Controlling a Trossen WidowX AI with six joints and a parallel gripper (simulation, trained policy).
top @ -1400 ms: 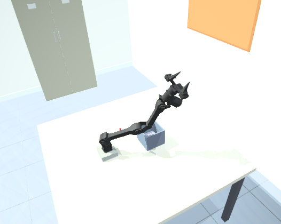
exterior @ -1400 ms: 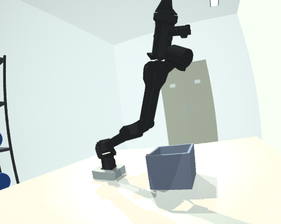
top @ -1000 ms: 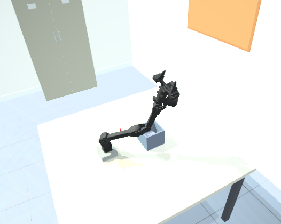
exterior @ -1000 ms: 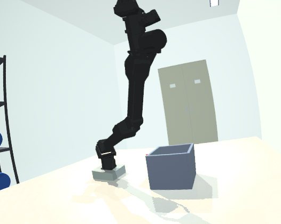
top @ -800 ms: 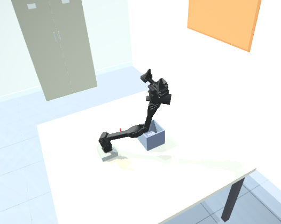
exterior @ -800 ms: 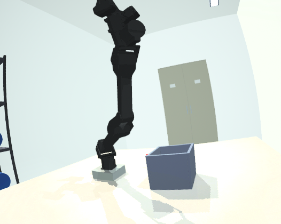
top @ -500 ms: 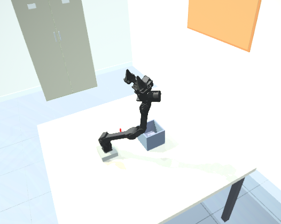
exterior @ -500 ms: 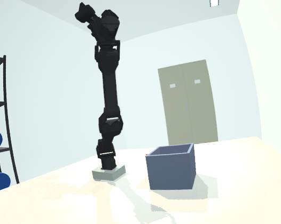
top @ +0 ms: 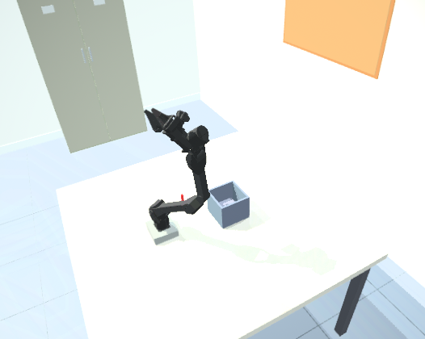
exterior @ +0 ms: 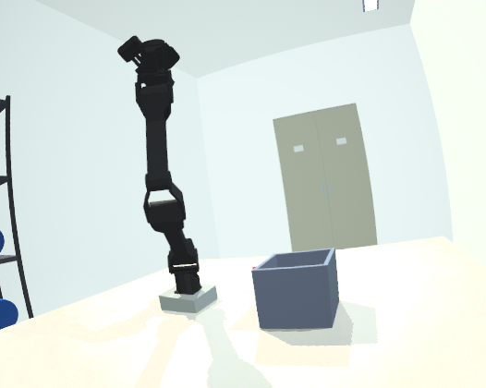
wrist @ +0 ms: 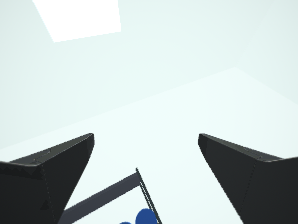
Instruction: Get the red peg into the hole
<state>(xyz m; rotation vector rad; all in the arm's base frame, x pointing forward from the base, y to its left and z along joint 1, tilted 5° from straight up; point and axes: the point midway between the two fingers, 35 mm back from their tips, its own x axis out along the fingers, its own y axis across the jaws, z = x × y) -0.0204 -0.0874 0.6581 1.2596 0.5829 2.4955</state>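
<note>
Right now my gripper tip is 18 cm short of the red peg, 22 cm to the right of it and 68 cm above it. Round my gripper tip: plate: 34 cm ahead, 2 cm to the left, 68 cm below.
</note>
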